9 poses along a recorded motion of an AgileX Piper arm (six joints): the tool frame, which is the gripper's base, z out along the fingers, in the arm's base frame.
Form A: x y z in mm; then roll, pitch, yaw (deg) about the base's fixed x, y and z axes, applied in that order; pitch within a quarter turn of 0, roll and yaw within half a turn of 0.
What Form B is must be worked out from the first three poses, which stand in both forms.
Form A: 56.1 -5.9 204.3 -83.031 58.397 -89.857
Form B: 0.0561 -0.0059 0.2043 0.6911 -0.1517 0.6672 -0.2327
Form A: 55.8 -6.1 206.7 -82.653 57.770 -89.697
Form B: 0.0558 -0.0061 0.2067 0.6911 -0.1541 0.6649 -0.2376
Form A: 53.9 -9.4 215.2 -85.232 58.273 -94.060
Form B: 0.0539 -0.0094 0.2152 0.6794 -0.1409 0.6770 -0.2456
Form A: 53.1 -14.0 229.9 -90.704 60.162 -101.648
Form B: 0.0531 -0.0140 0.2299 0.6606 -0.1158 0.6997 -0.2461
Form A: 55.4 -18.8 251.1 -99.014 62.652 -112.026
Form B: 0.0554 -0.0188 0.2511 0.6379 -0.0832 0.7274 -0.2389
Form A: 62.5 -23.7 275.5 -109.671 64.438 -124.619
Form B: 0.0625 -0.0237 0.2755 0.6124 -0.0495 0.7551 -0.2289
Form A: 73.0 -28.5 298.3 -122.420 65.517 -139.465
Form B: 0.0730 -0.0285 0.2983 0.5851 -0.0108 0.7816 -0.2157
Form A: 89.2 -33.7 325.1 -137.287 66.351 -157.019
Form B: 0.0892 -0.0337 0.3251 0.5601 0.0400 0.8036 -0.1972
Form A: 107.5 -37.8 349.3 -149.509 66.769 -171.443
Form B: 0.1075 -0.0378 0.3493 0.5458 0.0842 0.8142 -0.1793
